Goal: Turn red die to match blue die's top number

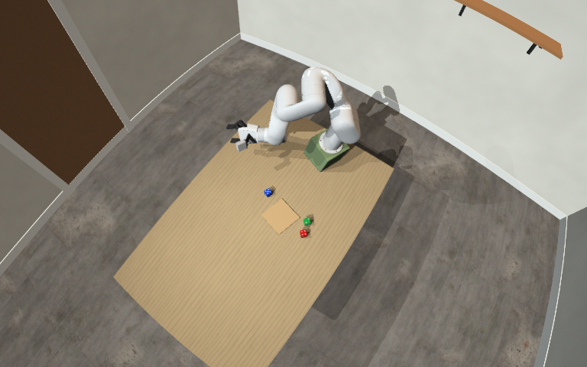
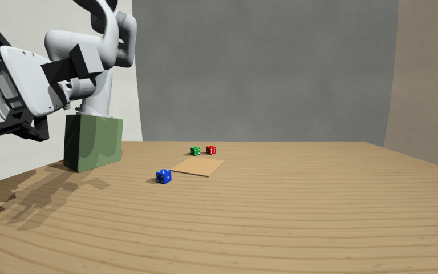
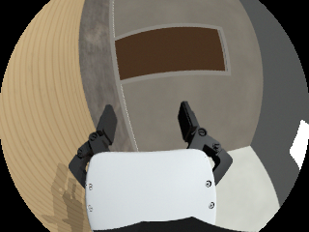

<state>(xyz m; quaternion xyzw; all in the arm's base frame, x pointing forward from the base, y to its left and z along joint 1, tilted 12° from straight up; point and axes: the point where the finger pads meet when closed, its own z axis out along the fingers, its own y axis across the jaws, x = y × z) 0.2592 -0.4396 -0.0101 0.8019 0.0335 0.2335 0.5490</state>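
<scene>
The blue die lies 280 mm to the left of my hand, 220 mm below it and 80 mm ahead of it. From my hand the other things lie so: red die 550 mm to the left, 220 mm below, 170 mm ahead; tan mat 400 mm to the left, 230 mm below, 150 mm ahead; green die 530 mm to the left, 220 mm below, 110 mm ahead.
</scene>
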